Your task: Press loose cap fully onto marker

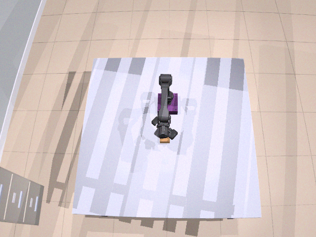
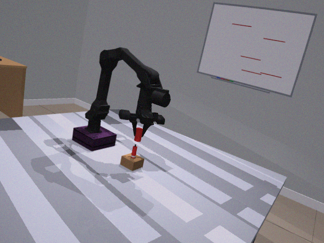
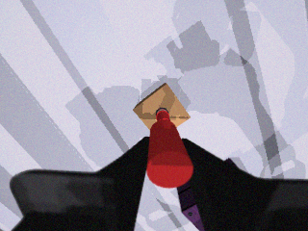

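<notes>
Right now my gripper tip is 12 cm above the tan holder block. Round my gripper tip: red cap 1 cm above.
</notes>
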